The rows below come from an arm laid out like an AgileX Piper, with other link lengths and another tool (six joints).
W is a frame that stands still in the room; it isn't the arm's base.
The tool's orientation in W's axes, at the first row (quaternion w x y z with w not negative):
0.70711, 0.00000, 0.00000, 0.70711
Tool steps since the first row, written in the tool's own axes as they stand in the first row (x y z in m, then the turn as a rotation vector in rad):
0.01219, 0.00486, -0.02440, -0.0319, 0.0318, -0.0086
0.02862, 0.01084, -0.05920, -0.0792, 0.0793, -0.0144
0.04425, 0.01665, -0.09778, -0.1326, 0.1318, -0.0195
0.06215, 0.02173, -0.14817, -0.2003, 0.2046, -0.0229
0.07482, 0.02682, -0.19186, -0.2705, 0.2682, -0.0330
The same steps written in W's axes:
-0.00486, 0.01219, -0.02440, -0.0318, -0.0319, -0.0086
-0.01084, 0.02862, -0.05920, -0.0793, -0.0792, -0.0144
-0.01665, 0.04425, -0.09778, -0.1318, -0.1326, -0.0195
-0.02173, 0.06215, -0.14817, -0.2046, -0.2003, -0.0229
-0.02682, 0.07482, -0.19186, -0.2682, -0.2705, -0.0330

